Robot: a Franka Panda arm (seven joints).
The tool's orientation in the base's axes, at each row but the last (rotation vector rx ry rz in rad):
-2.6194, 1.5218, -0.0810
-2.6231, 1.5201, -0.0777
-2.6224, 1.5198, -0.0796
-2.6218, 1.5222, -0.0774
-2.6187, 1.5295, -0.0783
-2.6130, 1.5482, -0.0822
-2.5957, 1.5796, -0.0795
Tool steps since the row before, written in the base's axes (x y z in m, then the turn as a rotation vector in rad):
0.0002, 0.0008, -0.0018, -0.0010, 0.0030, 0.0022
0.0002, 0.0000, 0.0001, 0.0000, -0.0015, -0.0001
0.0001, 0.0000, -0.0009, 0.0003, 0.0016, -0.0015
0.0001, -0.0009, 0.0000, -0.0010, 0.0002, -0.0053
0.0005, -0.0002, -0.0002, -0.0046, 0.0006, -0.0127
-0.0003, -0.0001, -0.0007, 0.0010, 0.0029, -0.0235
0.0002, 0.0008, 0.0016, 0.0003, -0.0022, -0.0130
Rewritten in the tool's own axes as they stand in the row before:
-0.0006, -0.0003, 0.0019, -0.0031, -0.0009, -0.0021
0.0001, -0.0002, -0.0001, 0.0013, 0.0008, 0.0000
0.0001, 0.0000, 0.0009, -0.0012, -0.0009, 0.0016
0.0008, 0.0004, -0.0001, -0.0006, 0.0014, 0.0052
0.0004, -0.0003, 0.0002, -0.0027, 0.0052, 0.0122
-0.0001, 0.0004, 0.0007, -0.0019, 0.0005, 0.0236
-0.0006, -0.0007, -0.0015, 0.0022, 0.0022, 0.0128

